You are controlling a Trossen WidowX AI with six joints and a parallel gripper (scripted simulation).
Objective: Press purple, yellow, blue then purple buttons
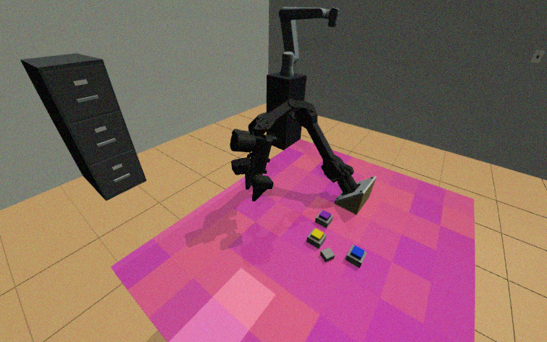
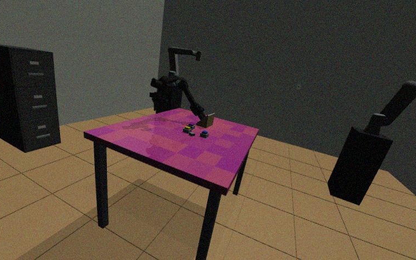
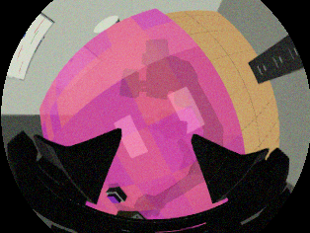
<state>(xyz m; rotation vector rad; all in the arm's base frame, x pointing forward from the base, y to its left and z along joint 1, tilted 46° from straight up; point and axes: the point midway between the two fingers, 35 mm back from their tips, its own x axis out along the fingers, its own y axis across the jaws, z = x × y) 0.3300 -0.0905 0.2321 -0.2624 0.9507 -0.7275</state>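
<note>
My gripper tip is 220 mm to the right of the purple button, 160 mm past it and 70 mm above it. Round my gripper tip: yellow button 240 mm to the left, 70 mm below, 70 mm behind; blue button 370 mm to the left, 100 mm behind, 70 mm below; small grey block 300 mm to the left, 100 mm below, 40 mm behind.
</note>
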